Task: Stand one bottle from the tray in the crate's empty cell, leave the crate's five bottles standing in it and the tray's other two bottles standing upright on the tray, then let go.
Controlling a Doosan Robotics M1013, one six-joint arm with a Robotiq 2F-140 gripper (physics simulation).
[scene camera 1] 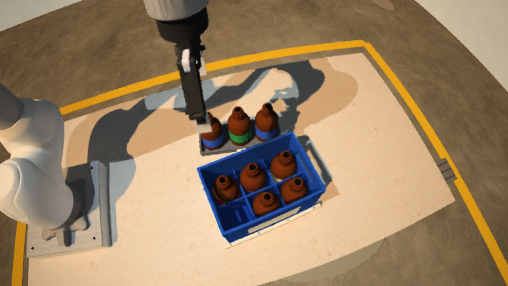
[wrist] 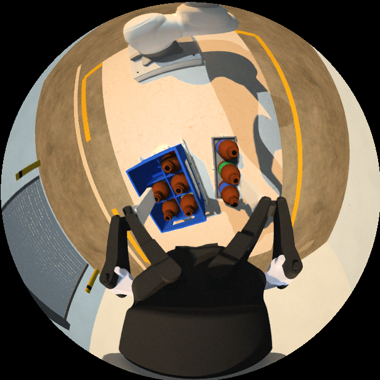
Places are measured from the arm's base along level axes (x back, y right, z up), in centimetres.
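Pixels of known places: arm's base, origin of the base link: [scene camera 1: 64, 209].
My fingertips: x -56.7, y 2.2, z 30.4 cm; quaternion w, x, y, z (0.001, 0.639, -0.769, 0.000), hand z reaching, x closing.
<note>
For each thing: its top centre in the pictures, then the offset to it from my fingertips. "*": a spot on its surface instead.
- blue crate, surface spot: [scene camera 1: 220, 169] * dx +0.6, dy +4.4, dz -23.9 cm
- grey tray, surface spot: [scene camera 1: 220, 151] * dx -1.4, dy -7.1, dz -35.5 cm
The blue crate [scene camera 1: 220, 169] [wrist: 172, 226] holds five brown bottles; its empty cell [scene camera 1: 234, 216] [wrist: 146, 176] is at the front left in the scene view. Behind the crate, the grey tray [scene camera 1: 220, 151] [wrist: 215, 165] bears three upright brown bottles: a blue-banded one [scene camera 1: 214, 141] [wrist: 228, 150] at the left, a green-banded one [scene camera 1: 240, 127] [wrist: 230, 173] in the middle and another blue-banded one [scene camera 1: 266, 122] [wrist: 230, 194] at the right. My gripper [scene camera 1: 203, 125] [wrist: 196, 189] is open and empty. In the scene view its fingertip overlaps the left bottle and hides part of it; their height difference is unclear.
The white robot base [scene camera 1: 40, 175] [wrist: 155, 37] stands on a metal plate [scene camera 1: 105, 215] [wrist: 170, 71] at the table's left in the scene view. The crate stands close to the tray. A yellow floor line [scene camera 1: 300, 48] [wrist: 299, 150] runs around the table.
</note>
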